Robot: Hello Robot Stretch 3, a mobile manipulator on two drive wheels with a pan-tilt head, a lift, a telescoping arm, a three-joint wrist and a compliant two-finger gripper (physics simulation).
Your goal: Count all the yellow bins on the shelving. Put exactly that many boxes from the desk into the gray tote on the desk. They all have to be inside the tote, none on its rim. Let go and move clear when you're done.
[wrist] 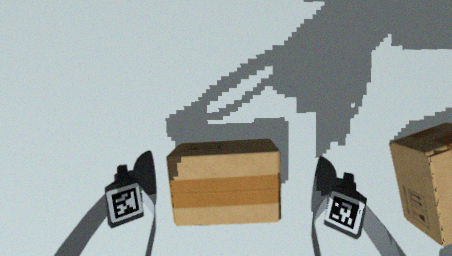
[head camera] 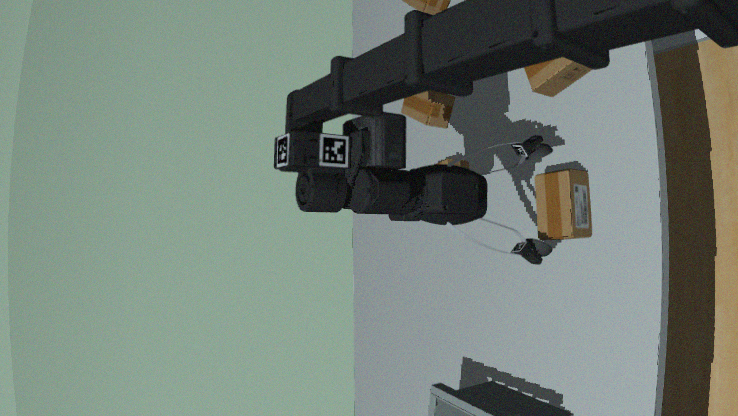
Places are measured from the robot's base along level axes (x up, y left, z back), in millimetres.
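Pixels of known places: gripper, fingertip midpoint: (wrist: 233, 172) (head camera: 547, 200).
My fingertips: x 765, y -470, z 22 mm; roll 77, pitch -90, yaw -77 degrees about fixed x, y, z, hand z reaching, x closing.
Ahead of a thing's pixels: the offset from my fingertips to its top centre. "spot": to the spot under its first point. Level surfaces: height alone.
A brown cardboard box {dz -7, dx +5, dy +14 mm} (head camera: 555, 204) (wrist: 225, 192) with an orange tape band and a white label sits on the desk {dx -45 mm} (head camera: 516, 310) (wrist: 75, 75). My gripper (head camera: 537, 198) (wrist: 233, 172) is open, with one fingertip out to each side of this box and a gap on both sides; the fingertips' exact height is hard to tell. A second box {dz +196, dx +5, dy +10 mm} (head camera: 558, 76) (wrist: 417, 185), turned at an angle, lies to the right in the wrist view. The gray tote {spot: dz -282, dx +74, dy -114 mm} (head camera: 444, 391) shows partly at the bottom of the head view. The shelving and yellow bins do not show.
Another box {dz +180, dx +5, dy -294 mm} (head camera: 426, 109) lies below the arm (head camera: 480, 46) in the head view. A box (head camera: 455, 162) is mostly hidden behind the gripper body, and one more box {spot: dz +370, dx -5, dy -260 mm} (head camera: 431, 4) is cut off at the top. A green wall (head camera: 180, 232) stands at the left; the desk edge (head camera: 663, 258) is at the right.
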